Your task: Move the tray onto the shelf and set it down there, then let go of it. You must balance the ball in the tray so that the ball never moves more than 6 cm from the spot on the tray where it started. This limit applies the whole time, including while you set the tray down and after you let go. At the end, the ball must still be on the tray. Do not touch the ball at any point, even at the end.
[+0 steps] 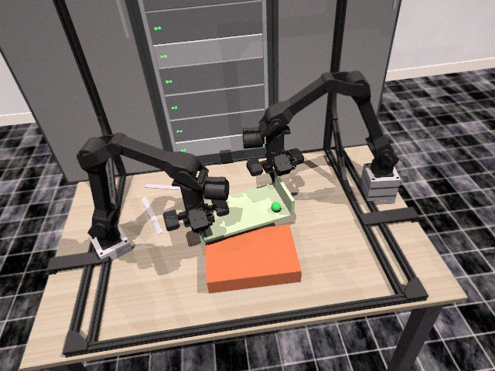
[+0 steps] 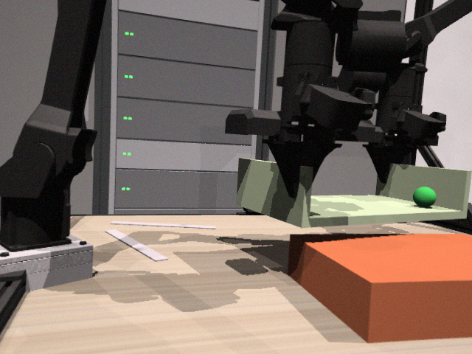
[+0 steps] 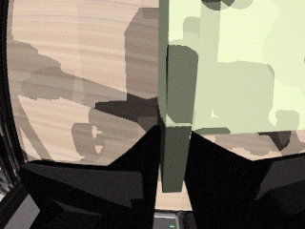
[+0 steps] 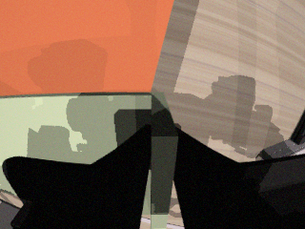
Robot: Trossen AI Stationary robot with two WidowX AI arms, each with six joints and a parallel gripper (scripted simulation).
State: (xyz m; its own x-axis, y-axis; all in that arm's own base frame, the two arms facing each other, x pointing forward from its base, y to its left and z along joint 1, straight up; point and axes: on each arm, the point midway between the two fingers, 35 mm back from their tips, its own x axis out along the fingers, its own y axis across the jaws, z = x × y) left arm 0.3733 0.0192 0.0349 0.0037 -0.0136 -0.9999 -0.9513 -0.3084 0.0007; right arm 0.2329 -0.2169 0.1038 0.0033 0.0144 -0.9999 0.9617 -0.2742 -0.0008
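Now: left hand 12 cm short of the green ball, 3 cm to the left of it and 4 cm above it. Round my left hand: shelf 23 cm ahead, 14 cm to the right, 10 cm below; pale green tray 8 cm ahead, 14 cm to the right, 5 cm below.
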